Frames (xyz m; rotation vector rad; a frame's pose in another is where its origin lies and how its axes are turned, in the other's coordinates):
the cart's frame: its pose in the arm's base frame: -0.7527 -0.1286 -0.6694 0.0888 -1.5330 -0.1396
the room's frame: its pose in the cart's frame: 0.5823 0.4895 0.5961 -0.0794 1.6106 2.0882
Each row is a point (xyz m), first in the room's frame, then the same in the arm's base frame.
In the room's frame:
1: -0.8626 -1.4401 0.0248
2: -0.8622 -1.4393 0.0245
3: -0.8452 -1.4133 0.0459
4: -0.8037 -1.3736 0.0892
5: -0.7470 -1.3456 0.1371
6: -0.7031 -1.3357 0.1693
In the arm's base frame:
1: -0.2860 0.0384 1.3042
2: -0.2866 0.0383 1.3035
3: -0.3103 0.0627 1.2873
4: -0.3442 0.1166 1.2539
5: -0.3638 0.1826 1.2144
6: -0.3670 0.2304 1.1867

